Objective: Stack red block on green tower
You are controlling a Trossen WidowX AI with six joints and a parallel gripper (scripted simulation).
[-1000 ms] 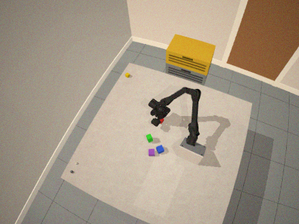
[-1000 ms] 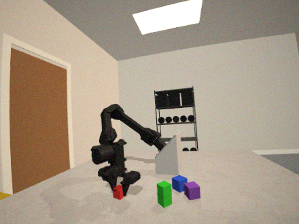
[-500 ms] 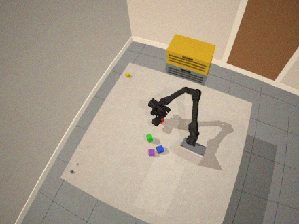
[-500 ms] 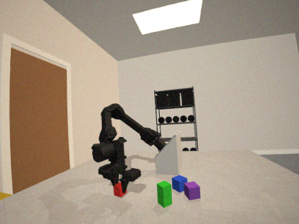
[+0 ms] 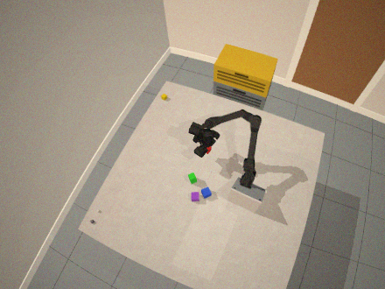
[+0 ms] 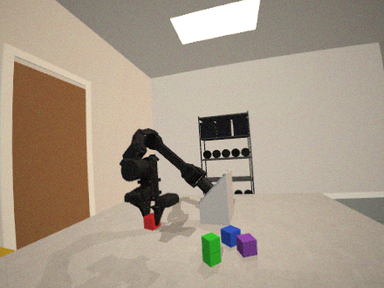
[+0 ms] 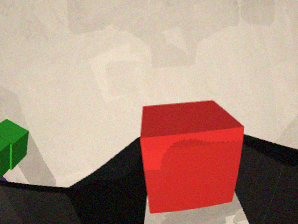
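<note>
The purple block is 29 cm to the left of my gripper tip, 7 cm below it and 3 cm behind it. Round my gripper tip: small yellow block 46 cm ahead, 36 cm to the right, 8 cm below; then red block 1 cm above; then blue block 24 cm to the left, 8 cm behind, 7 cm below.
</note>
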